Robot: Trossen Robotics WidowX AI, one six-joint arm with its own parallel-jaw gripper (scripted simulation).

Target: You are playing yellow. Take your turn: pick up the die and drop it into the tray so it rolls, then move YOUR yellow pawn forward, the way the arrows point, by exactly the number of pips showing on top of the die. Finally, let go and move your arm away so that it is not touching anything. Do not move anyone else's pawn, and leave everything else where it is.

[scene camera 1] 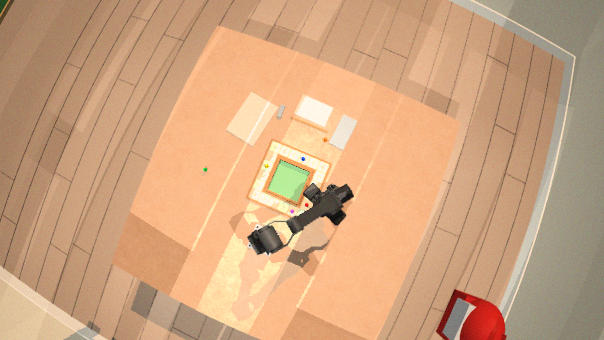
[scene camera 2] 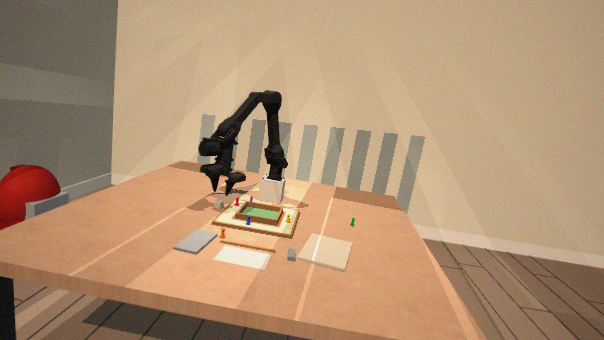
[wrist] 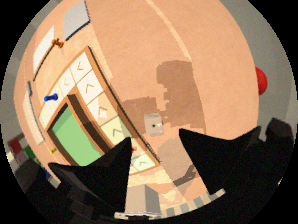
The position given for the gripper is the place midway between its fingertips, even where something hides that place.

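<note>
Green tray (scene camera 1: 288,180). The gripper (scene camera 2: 220,193): open, holding nothing. Wrist view: the gripper (wrist: 155,136), the tray (wrist: 68,132).
</note>
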